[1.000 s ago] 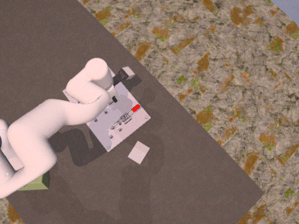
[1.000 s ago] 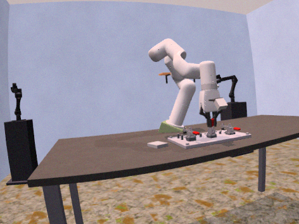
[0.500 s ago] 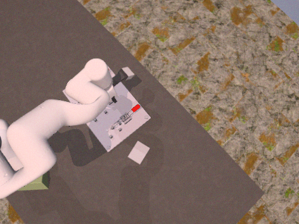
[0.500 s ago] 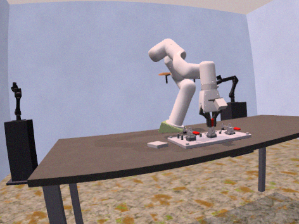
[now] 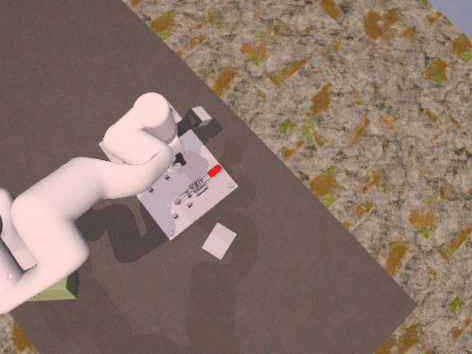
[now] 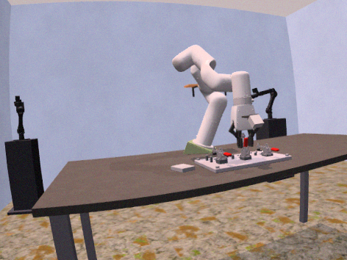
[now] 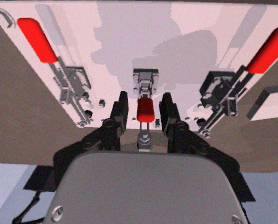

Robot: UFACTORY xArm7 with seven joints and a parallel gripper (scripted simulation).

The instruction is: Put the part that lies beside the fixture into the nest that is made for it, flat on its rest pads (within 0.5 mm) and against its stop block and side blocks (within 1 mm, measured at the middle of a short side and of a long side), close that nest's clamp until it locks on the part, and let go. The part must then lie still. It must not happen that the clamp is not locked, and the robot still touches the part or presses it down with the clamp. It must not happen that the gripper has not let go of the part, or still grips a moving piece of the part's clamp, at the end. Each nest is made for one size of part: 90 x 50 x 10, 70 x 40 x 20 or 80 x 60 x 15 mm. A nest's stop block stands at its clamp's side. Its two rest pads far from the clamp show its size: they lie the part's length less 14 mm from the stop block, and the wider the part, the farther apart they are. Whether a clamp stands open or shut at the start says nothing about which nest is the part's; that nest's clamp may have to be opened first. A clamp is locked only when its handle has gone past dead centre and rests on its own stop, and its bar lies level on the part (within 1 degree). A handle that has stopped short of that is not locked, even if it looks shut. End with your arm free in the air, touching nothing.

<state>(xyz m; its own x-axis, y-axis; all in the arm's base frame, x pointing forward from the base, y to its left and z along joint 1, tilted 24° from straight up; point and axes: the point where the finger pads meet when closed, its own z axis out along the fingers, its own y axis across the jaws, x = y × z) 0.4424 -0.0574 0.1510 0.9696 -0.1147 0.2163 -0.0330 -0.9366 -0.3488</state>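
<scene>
The pale grey block part is 6 cm behind my hand, 26 cm to the right of it and 8 cm below it. From my hand the other things lie so: fixture plate 3 cm behind, 8 cm below; toggle clamp 1 cm behind, 11 cm to the right, 3 cm below.
</scene>
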